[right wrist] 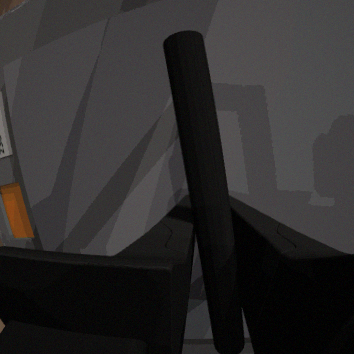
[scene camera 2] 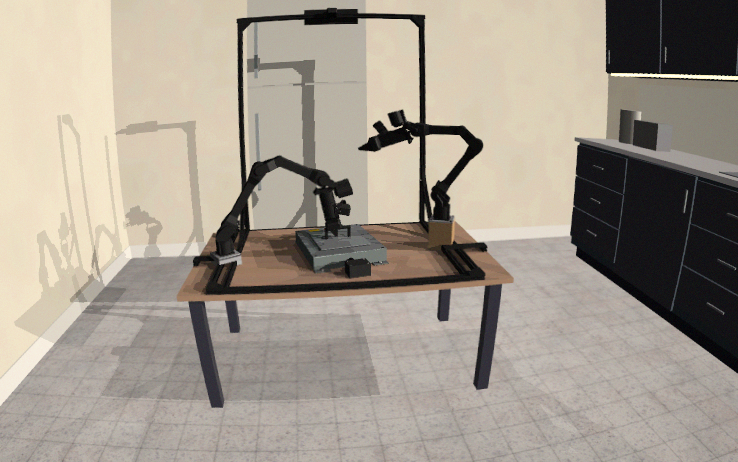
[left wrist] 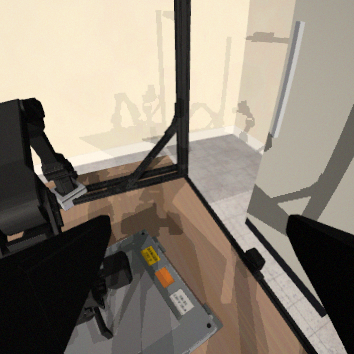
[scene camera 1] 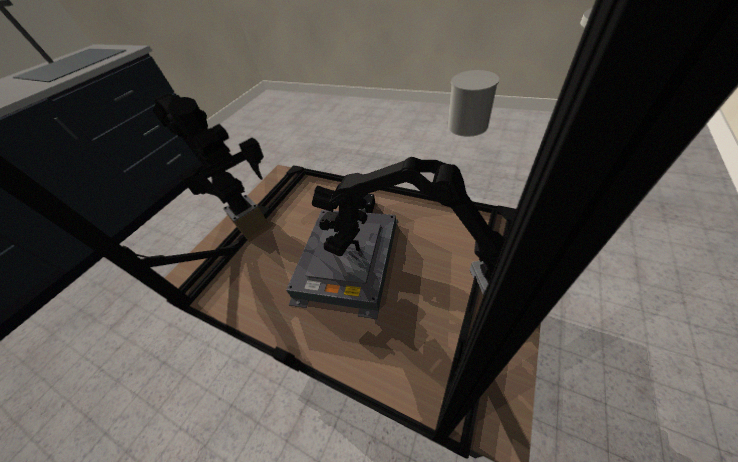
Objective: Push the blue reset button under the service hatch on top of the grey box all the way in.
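The grey box lies on the table with the service hatch shut on its top. A black bar handle stands on the hatch. My right gripper points down at the hatch. In the right wrist view its fingers are closed about the middle of the bar, one on each side. My left gripper is open and empty, high above the table. The blue reset button does not show in any view; the hatch covers what is under it.
Yellow, orange and white labels line one box edge. A small black block is beside the box. A black frame rises over the wooden table.
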